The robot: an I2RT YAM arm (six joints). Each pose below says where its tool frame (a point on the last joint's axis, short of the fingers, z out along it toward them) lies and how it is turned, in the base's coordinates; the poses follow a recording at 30 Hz.
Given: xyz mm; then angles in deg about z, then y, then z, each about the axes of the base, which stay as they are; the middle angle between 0 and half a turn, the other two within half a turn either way.
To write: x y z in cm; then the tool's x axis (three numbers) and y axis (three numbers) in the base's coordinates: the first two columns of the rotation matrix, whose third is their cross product. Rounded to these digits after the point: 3 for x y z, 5 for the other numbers.
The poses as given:
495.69 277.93 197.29 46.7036 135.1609 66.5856
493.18 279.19 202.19 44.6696 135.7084 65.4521
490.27 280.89 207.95 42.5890 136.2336 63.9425
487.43 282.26 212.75 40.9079 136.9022 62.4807
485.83 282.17 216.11 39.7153 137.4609 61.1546
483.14 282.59 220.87 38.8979 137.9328 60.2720
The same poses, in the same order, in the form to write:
49.569 27.793 19.729 -0.86112 -0.15701 -0.48355 -0.42422 0.74610 0.51320
49.318 27.919 20.219 -0.85096 -0.17097 -0.49662 -0.43783 0.75319 0.49092
49.027 28.089 20.795 -0.84150 -0.18036 -0.50926 -0.44671 0.76244 0.46811
48.743 28.226 21.275 -0.83573 -0.18684 -0.51637 -0.44932 0.77326 0.44742
48.583 28.217 21.611 -0.83313 -0.18819 -0.52007 -0.44665 0.78350 0.43201
48.314 28.259 22.087 -0.83179 -0.19033 -0.52144 -0.44468 0.79073 0.42072

